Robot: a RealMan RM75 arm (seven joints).
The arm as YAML. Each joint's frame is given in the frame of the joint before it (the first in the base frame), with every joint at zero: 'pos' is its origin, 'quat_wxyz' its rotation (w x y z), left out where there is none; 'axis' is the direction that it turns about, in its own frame. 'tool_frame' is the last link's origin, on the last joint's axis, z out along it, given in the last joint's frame.
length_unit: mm
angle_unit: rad
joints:
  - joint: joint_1
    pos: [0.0, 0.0, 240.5]
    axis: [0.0, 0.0, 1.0]
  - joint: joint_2
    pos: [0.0, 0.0, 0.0]
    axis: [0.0, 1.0, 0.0]
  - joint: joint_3
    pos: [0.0, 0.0, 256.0]
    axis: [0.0, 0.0, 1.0]
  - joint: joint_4
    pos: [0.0, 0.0, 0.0]
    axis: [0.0, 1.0, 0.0]
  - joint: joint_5
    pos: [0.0, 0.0, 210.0]
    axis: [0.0, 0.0, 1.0]
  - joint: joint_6
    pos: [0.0, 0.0, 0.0]
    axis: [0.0, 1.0, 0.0]
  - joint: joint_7
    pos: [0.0, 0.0, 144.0]
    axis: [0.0, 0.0, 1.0]
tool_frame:
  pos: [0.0, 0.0, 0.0]
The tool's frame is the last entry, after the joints.
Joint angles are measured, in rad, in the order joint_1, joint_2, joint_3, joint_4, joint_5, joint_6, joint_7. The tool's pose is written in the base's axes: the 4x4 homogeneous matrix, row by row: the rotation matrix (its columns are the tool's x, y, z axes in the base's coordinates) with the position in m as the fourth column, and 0 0 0 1 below. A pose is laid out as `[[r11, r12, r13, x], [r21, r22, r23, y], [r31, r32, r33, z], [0, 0, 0, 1]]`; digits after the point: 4 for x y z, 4 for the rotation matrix.
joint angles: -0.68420 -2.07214 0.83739 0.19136 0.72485 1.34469 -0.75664
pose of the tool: [[0.3585, 0.7439, 0.5640, -0.2241], [-0.2289, -0.5157, 0.8256, 0.4062], [0.9050, -0.4251, -0.0146, 0.0397], [0, 0, 0, 1]]
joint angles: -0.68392 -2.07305 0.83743 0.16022 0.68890 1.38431 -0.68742
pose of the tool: [[0.3707, 0.7362, 0.5662, -0.2259], [-0.2764, -0.4946, 0.8240, 0.4014], [0.8867, -0.4620, 0.0201, 0.0400], [0, 0, 0, 1]]
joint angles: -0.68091 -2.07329 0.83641 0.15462 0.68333 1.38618 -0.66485
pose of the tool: [[0.3837, 0.7344, 0.5598, -0.2280], [-0.2852, -0.4823, 0.8283, 0.4002], [0.8783, -0.4775, 0.0244, 0.0398], [0, 0, 0, 1]]
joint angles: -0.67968 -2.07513 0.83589 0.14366 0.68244 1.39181 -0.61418
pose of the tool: [[0.4158, 0.7193, 0.5565, -0.2293], [-0.3026, -0.4676, 0.8305, 0.3983], [0.8576, -0.5138, 0.0232, 0.0374], [0, 0, 0, 1]]
